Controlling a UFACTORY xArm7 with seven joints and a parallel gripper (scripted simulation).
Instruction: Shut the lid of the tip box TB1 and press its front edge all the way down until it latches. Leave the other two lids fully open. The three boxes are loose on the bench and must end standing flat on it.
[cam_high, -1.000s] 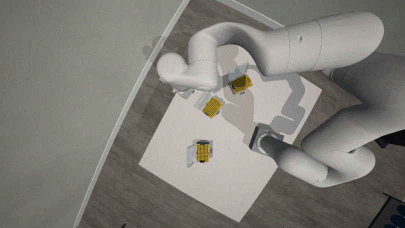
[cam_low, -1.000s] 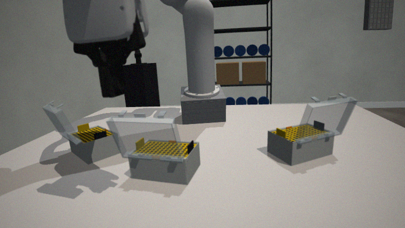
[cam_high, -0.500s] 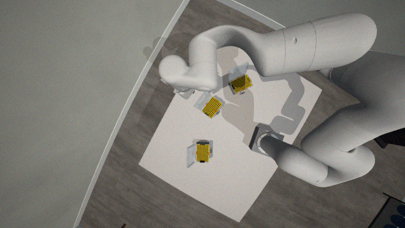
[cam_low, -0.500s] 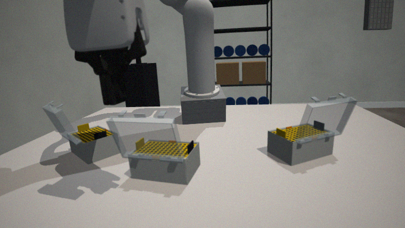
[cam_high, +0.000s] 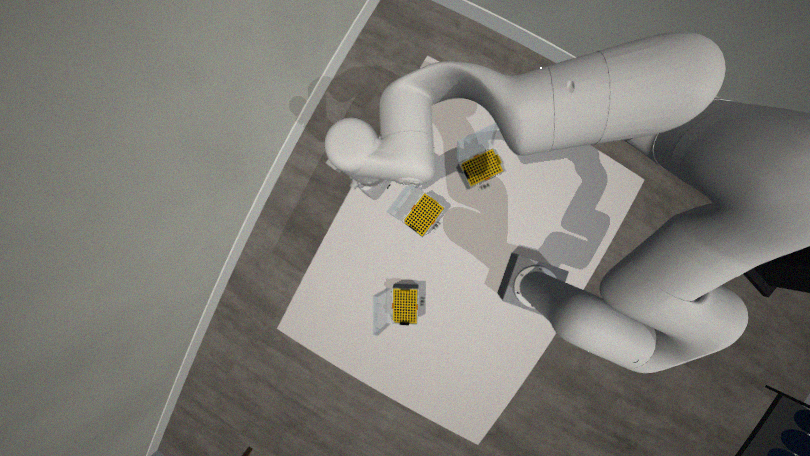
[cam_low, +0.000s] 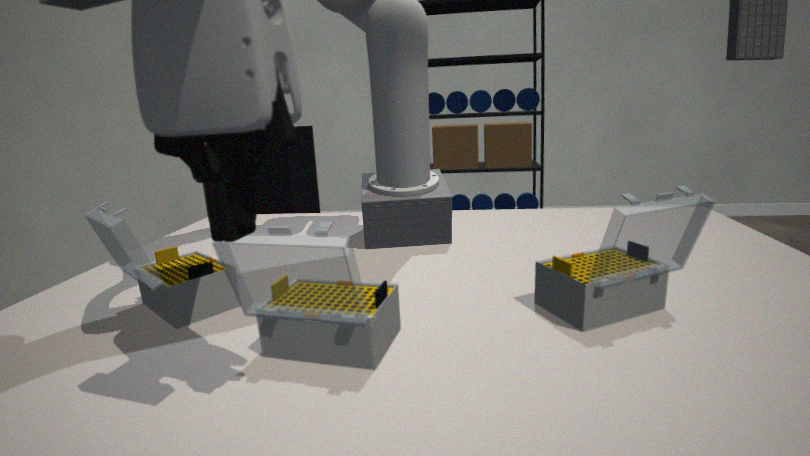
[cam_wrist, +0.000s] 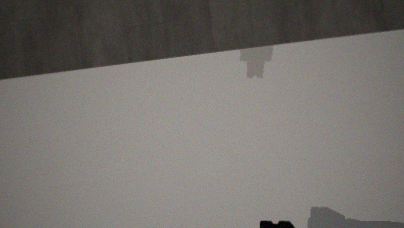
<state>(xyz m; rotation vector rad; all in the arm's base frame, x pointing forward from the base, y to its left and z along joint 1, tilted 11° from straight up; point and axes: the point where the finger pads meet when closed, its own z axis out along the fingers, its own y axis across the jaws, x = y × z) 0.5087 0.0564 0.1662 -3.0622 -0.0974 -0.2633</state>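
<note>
Right now the box lid is 70 mm behind my hand and 80 mm below it. Also, from my hand: box 160 mm behind, 250 mm to the right, 110 mm below.
</note>
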